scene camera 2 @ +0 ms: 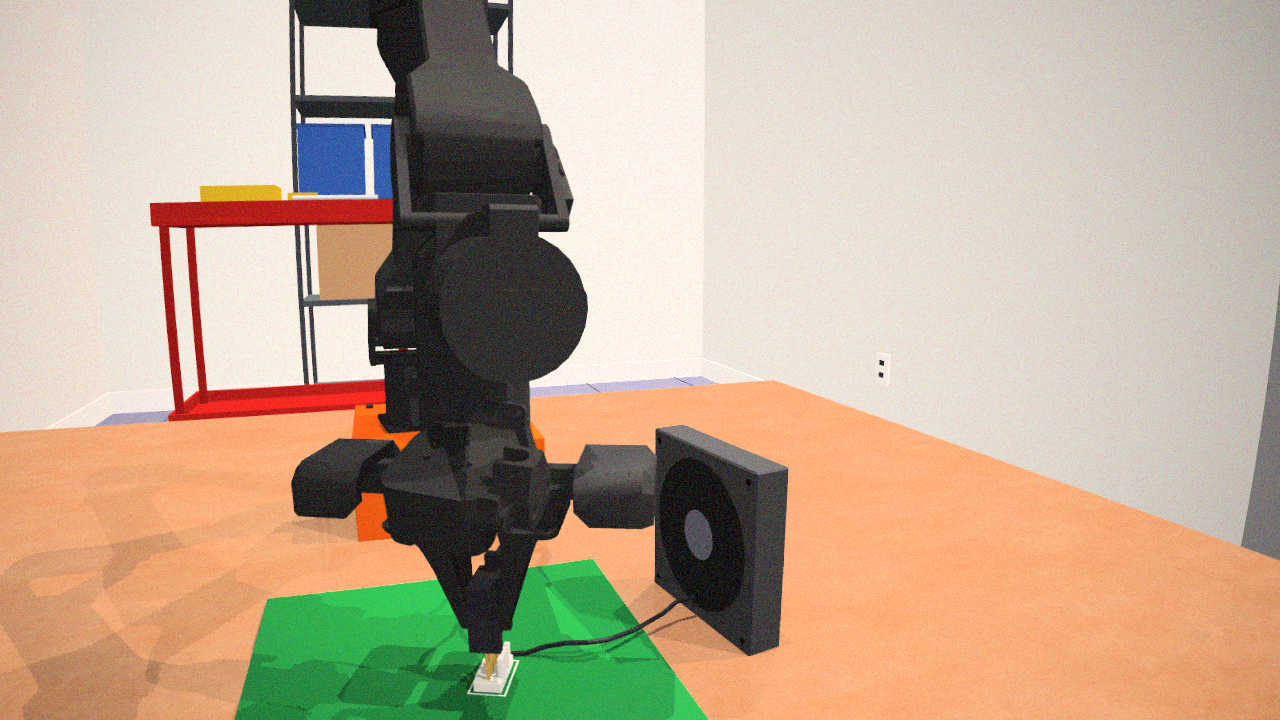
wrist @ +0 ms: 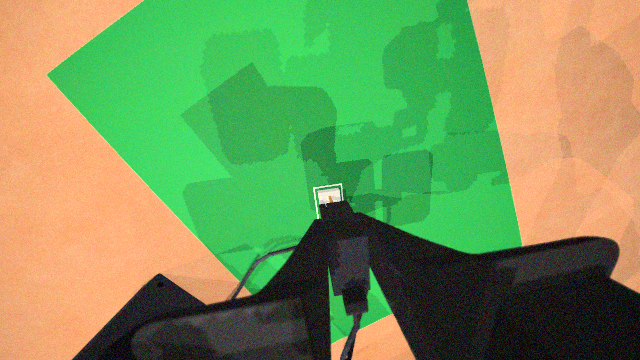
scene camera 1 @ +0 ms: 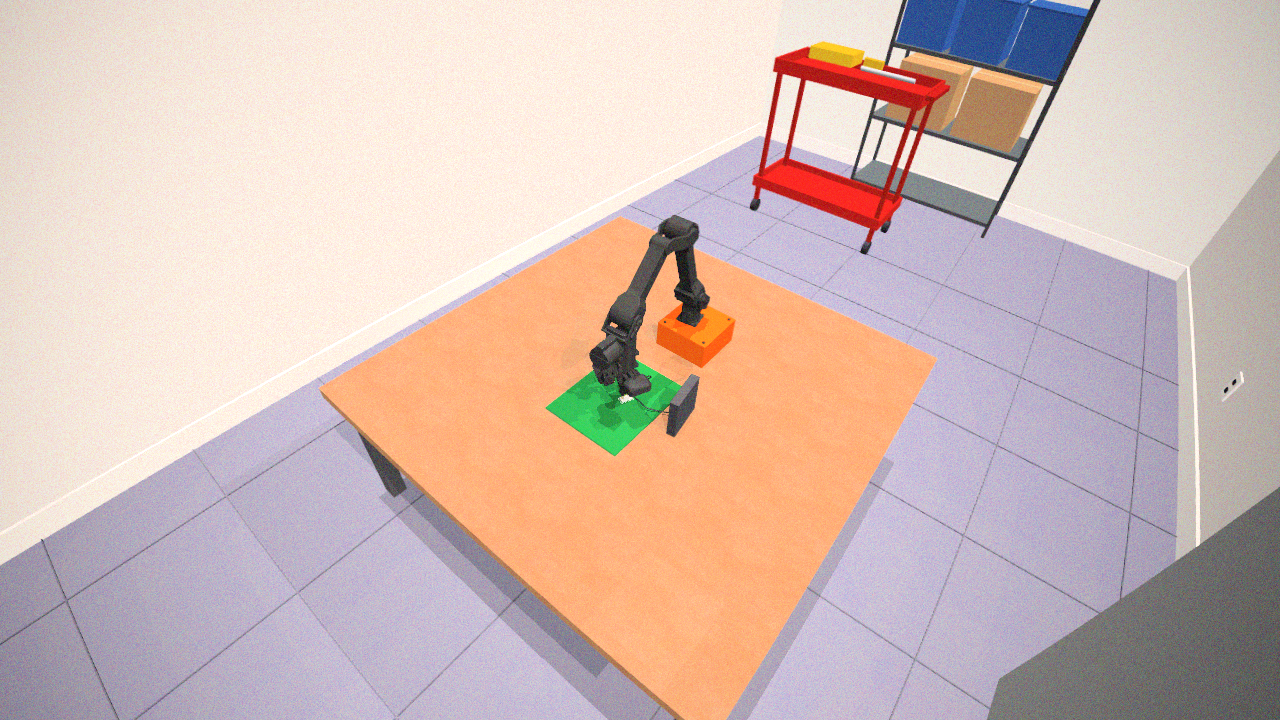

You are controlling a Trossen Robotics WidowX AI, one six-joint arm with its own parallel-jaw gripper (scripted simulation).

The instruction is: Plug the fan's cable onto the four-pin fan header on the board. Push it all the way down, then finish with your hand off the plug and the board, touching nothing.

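The gripper is pictured, with the wrist view and scene camera 1 also showing it. Likewise pictured: a fan plug, a black fan and a green board.
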